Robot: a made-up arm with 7 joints. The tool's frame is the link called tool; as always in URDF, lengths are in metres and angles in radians.
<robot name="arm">
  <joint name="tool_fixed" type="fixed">
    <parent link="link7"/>
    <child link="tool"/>
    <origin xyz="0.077 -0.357 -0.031"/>
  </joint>
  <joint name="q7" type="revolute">
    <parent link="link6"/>
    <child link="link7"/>
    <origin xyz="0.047 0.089 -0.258"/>
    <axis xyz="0 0 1"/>
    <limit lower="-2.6" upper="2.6"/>
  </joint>
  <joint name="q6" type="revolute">
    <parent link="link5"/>
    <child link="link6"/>
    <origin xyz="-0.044 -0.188 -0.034"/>
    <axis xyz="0 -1 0"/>
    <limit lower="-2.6" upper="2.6"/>
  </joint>
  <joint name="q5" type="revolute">
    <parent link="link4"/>
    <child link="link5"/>
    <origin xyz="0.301 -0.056 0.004"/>
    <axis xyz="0 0 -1"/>
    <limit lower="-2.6" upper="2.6"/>
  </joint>
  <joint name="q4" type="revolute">
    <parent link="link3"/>
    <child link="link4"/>
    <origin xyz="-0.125 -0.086 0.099"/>
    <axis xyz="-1 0 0"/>
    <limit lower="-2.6" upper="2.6"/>
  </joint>
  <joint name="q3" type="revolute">
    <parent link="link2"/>
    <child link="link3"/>
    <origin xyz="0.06 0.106 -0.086"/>
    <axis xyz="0 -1 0"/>
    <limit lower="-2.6" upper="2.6"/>
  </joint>
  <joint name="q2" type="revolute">
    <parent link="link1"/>
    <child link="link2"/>
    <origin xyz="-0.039 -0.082 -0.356"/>
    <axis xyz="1 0 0"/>
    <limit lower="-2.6" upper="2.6"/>
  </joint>
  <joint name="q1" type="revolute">
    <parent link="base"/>
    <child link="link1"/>
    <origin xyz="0 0 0.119"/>
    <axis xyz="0 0 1"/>
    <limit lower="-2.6" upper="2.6"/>
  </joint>
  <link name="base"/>
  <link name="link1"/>
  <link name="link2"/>
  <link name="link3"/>
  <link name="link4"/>
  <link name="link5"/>
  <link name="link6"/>
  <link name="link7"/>
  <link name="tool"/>
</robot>
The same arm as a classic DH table. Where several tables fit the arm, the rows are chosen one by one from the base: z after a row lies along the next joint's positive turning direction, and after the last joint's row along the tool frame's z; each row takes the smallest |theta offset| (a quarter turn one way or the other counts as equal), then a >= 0, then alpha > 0; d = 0 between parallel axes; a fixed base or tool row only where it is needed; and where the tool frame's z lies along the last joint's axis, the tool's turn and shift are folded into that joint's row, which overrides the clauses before.
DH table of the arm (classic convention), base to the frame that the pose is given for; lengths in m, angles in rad. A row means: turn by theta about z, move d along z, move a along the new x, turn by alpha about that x. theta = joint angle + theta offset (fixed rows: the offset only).
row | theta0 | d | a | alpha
q1 | -1.5708 | -0.2370 | 0.0820 | -1.5708
q2 | 1.5708 | 0.0210 | 0.0860 | 1.5708
q3 | 0.0000 | -0.0200 | -0.0990 | 1.5708
q4 | 1.5708 | -0.1760 | 0.0560 | 1.5708
q5 | 1.5708 | 0.0300 | 0.0440 | 1.5708
q6 | 0.0000 | 0.0990 | -0.0470 | 1.5708
q7 | -1.3584 | 0.0000 | -0.3652 | 0.0000
tool (fixed) | -1.7832 | -0.2890 | 0.0000 | 0.0000
Joint limits (rad, base to tool): -2.6000..2.6000 -2.6000..2.6000 -2.6000..2.6000 -2.6000..2.6000 -2.6000..2.6000 -2.6000..2.6000 -2.6000..2.6000

